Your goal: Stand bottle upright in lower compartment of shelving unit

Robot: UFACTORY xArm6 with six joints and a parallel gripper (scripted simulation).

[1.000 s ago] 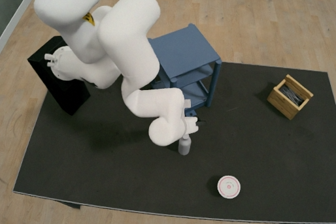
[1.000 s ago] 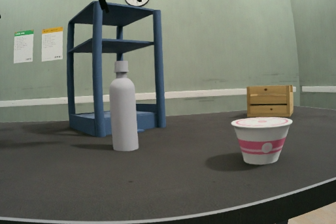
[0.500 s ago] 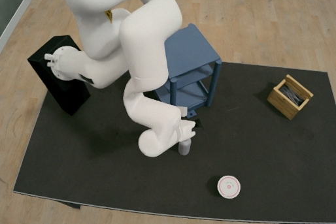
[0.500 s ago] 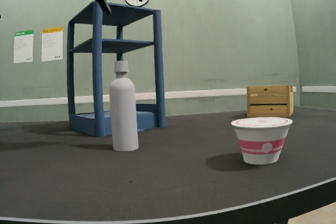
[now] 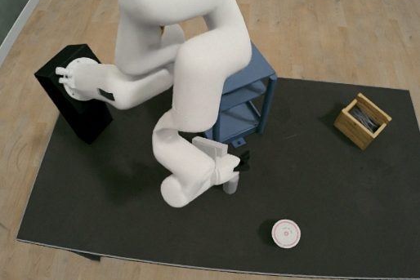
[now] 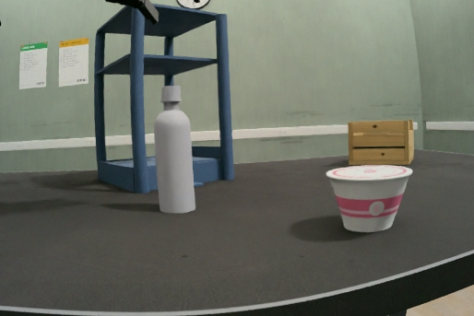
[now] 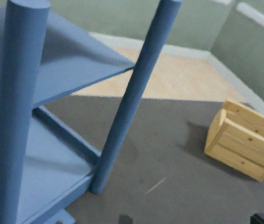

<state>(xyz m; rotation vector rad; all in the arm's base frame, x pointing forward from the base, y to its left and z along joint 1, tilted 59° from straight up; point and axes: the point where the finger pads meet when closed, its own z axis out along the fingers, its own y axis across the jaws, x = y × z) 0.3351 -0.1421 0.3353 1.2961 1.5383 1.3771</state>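
The bottle lies 190 mm below my hand. From my hand the other things lie so: pink cup 90 mm ahead, 250 mm to the right, 260 mm below; then shelving unit 110 mm ahead, 270 mm to the left, 120 mm below; then wooden crate 610 mm ahead, 250 mm below.
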